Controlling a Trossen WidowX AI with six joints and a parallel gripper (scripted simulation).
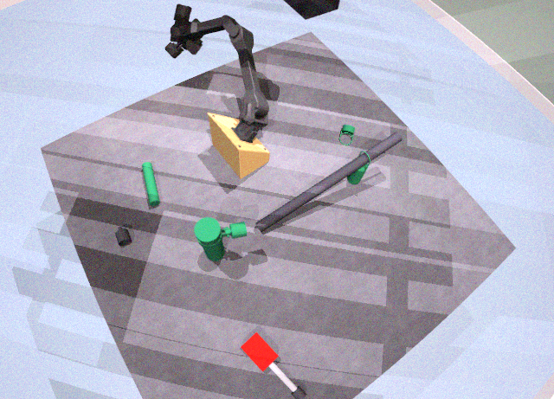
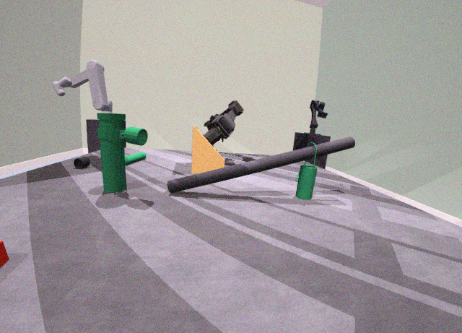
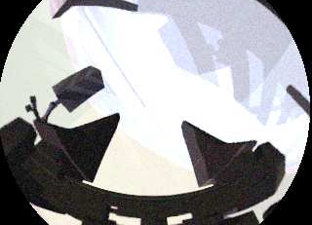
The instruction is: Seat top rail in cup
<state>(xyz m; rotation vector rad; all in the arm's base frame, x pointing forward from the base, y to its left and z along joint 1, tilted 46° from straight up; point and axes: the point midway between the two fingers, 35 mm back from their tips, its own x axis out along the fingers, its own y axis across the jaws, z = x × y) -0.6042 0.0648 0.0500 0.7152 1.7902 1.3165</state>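
The green rail-end cup is 90 cm ahead of my gripper tip, 29 cm to the right of it and 12 cm above it. The rest, counted from my gripper tip: small green post 91 cm ahead, 19 cm to the left, 7 cm above; green cylinder 56 cm ahead, 43 cm to the right, 2 cm below; small dark cylinder 68 cm ahead, 58 cm to the right, 1 cm below.
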